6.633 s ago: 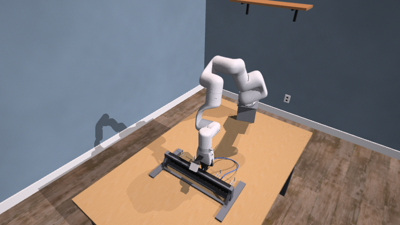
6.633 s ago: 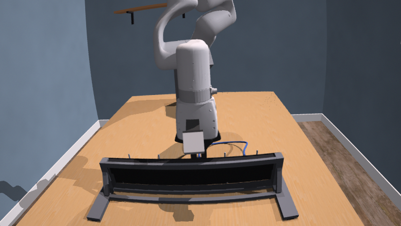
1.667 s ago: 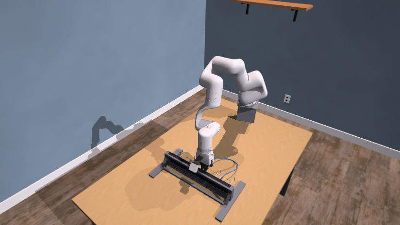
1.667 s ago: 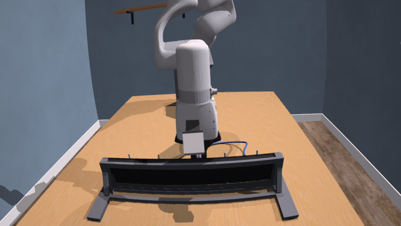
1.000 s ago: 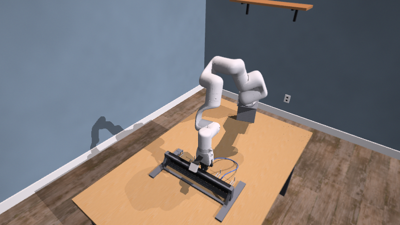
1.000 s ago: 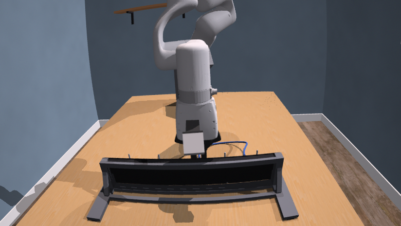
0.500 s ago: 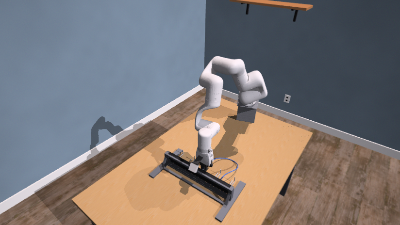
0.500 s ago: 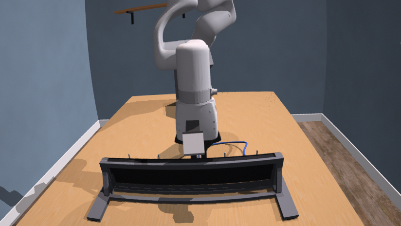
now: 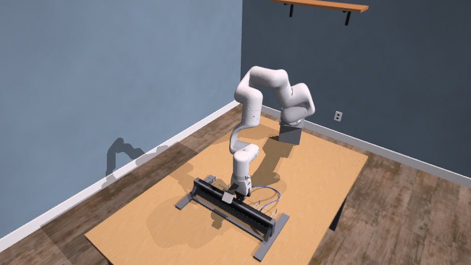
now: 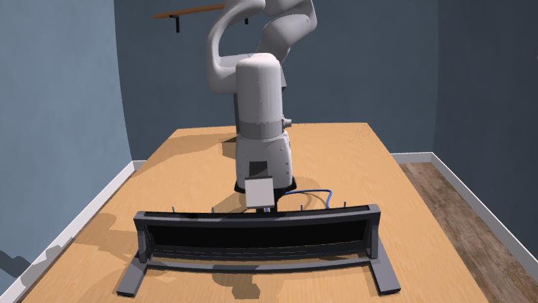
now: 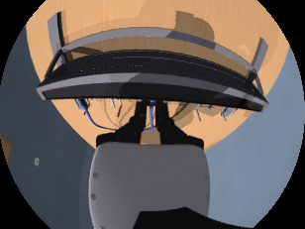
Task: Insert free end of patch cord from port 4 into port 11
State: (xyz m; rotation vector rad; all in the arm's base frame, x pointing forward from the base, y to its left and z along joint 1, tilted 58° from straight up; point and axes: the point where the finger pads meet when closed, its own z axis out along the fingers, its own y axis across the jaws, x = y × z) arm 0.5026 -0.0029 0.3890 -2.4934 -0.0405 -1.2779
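My gripper is now 2 cm short of the plug and 1 cm above it.
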